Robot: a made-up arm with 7 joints. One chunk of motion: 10 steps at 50 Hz.
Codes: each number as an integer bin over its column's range. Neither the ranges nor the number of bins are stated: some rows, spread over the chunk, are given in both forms.
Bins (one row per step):
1: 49 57 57 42 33 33
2: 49 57 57 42 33 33
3: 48 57 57 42 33 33
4: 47 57 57 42 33 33
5: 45 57 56 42 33 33
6: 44 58 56 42 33 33
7: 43 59 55 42 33 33
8: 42 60 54 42 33 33
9: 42 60 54 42 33 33
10: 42 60 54 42 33 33
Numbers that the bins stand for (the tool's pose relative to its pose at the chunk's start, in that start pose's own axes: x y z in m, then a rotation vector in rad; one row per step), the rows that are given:
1: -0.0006 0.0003 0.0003 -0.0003 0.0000 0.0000
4: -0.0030 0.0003 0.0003 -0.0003 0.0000 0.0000
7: -0.0079 0.0017 -0.0011 -0.0003 0.0000 0.0000
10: -0.0091 0.0024 -0.0018 -0.0003 0.0000 0.0000
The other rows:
2: -0.0006 0.0003 0.0003 -0.0003 0.0000 0.0000
3: -0.0018 0.0003 0.0003 -0.0003 0.0000 0.0000
5: -0.0055 0.0003 -0.0004 -0.0003 0.0000 0.0000
6: -0.0067 0.0010 -0.0004 -0.0003 0.0000 0.0000
8: -0.0091 0.0024 -0.0018 -0.0003 0.0000 0.0000
9: -0.0091 0.0024 -0.0018 -0.0003 0.0000 0.0000

